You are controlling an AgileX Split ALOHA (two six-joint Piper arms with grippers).
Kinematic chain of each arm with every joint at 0, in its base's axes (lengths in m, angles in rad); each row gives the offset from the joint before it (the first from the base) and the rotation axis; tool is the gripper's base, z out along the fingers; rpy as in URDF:
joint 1: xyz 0 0 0.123 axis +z
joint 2: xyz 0 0 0 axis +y
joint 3: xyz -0.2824 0 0.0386 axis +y
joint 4: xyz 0.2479 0 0.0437 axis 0.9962 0 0.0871
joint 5: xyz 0 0 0 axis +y
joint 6: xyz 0.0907 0 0.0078 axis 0.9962 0 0.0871
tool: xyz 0 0 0 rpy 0 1.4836 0
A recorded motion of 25 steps. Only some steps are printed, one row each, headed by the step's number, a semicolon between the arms.
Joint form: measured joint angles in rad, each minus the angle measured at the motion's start. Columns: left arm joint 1, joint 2, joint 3, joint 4, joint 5, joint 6; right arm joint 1, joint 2, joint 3, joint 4, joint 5, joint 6.
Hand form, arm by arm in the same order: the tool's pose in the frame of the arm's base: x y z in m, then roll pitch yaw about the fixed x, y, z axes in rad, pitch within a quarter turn. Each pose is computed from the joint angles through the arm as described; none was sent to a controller.
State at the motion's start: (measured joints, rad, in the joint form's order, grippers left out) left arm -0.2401 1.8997 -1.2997 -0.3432 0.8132 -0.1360; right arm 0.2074 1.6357 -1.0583 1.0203 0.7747 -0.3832
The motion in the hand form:
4: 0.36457 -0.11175 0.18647 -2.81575 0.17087 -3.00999; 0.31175 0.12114 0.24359 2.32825 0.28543 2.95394
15: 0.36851 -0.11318 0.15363 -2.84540 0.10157 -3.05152; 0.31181 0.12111 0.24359 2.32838 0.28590 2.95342
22: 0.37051 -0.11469 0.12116 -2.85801 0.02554 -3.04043; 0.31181 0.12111 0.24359 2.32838 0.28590 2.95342
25: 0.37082 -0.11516 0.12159 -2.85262 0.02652 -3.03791; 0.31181 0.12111 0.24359 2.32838 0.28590 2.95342
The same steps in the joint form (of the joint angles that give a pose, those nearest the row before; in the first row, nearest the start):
4: 0.0000 0.0020 0.0073 0.0026 -0.0129 0.0005; 0.0000 0.0000 0.0000 0.0000 0.0000 0.0000
15: 0.0000 0.0882 0.0073 -0.0049 -0.0132 0.0445; 0.0000 0.0000 0.0000 0.0000 -0.0007 0.0000
22: 0.0000 0.1733 0.0073 -0.0243 -0.0224 0.0471; 0.0000 0.0000 0.0000 0.0000 -0.0007 0.0000
25: 0.0000 0.1731 0.0064 -0.0312 -0.0233 0.0494; 0.0000 0.0000 0.0000 0.0000 -0.0007 0.0000

